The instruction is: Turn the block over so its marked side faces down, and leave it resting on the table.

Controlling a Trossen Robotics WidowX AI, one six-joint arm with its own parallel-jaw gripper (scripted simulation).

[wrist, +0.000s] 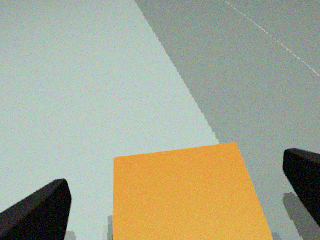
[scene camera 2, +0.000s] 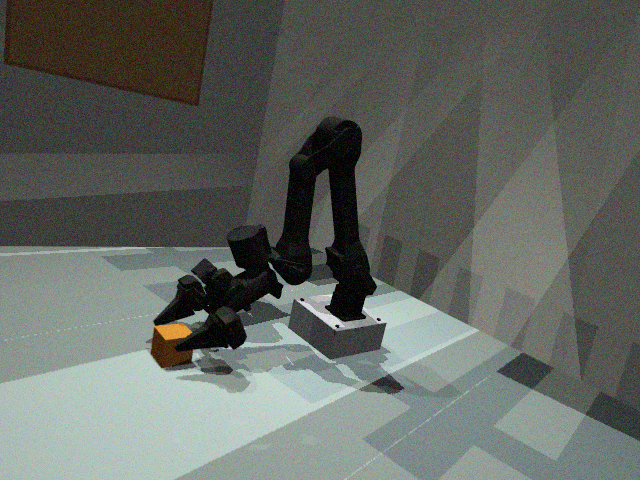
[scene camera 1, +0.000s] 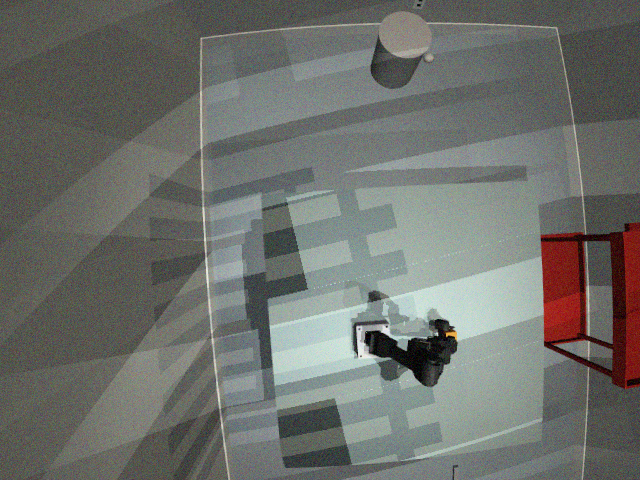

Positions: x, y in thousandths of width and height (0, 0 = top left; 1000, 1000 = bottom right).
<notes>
The gripper (scene camera 2: 257, 699) is open and holds nothing. Also in view: an orange block (scene camera 2: 259, 703).
The orange block is seen too in the wrist view (wrist: 658, 773). The gripper shows as well in the wrist view (wrist: 558, 731).
</notes>
